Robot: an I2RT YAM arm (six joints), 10 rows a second.
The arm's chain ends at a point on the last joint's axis. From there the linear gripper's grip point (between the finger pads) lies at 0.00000 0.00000 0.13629 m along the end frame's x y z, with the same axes.
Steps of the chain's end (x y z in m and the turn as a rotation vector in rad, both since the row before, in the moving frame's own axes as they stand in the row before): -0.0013, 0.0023, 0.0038, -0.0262, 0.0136, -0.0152; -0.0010, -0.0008, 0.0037, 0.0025, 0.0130, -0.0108; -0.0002, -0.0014, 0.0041, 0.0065, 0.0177, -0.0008; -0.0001, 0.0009, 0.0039, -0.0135, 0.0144, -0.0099
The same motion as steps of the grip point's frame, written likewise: 0.0006, 0.0059, 0.0037, -0.0262, 0.0136, -0.0152; 0.0008, -0.0012, 0.0037, 0.0025, 0.0130, -0.0108; 0.0022, -0.0023, 0.0041, 0.0065, 0.0177, -0.0008; 0.0019, 0.0027, 0.0039, -0.0135, 0.0144, -0.0099
